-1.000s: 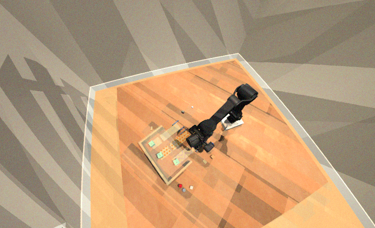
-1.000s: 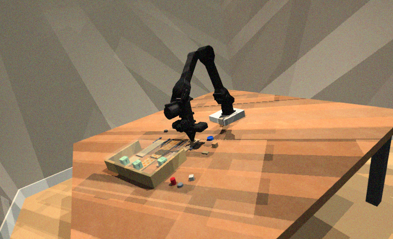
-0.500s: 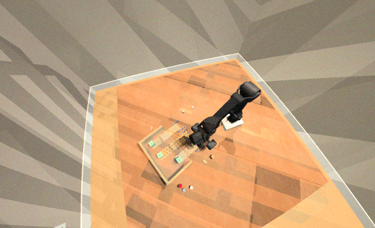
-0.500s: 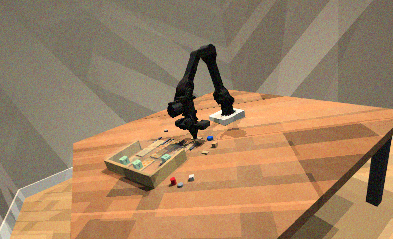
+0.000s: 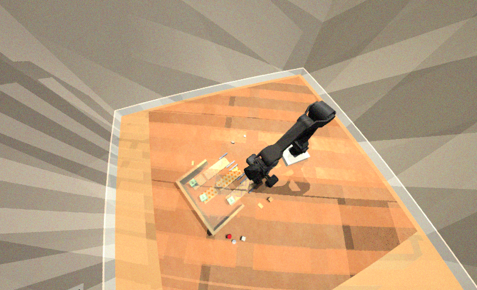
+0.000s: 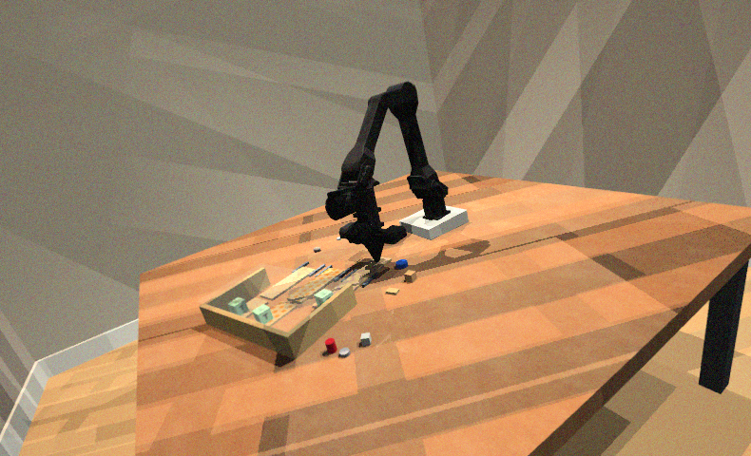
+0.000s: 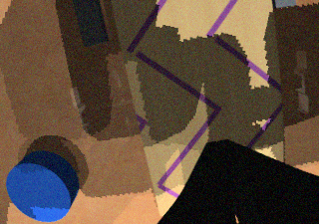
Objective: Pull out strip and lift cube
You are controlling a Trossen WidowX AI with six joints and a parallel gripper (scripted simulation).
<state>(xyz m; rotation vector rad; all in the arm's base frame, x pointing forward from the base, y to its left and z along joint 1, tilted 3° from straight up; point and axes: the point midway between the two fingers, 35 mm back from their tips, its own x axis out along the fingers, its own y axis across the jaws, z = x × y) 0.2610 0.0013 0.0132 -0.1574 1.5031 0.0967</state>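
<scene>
Now: the blue disc 7 cm to the left of my gripper tip and 2 cm behind it. From my gripper tip the other things lie so: red cylinder: 29 cm ahead, 18 cm to the left, 1 cm above; orange-dotted strip: 16 cm ahead, 7 cm to the right.
</scene>
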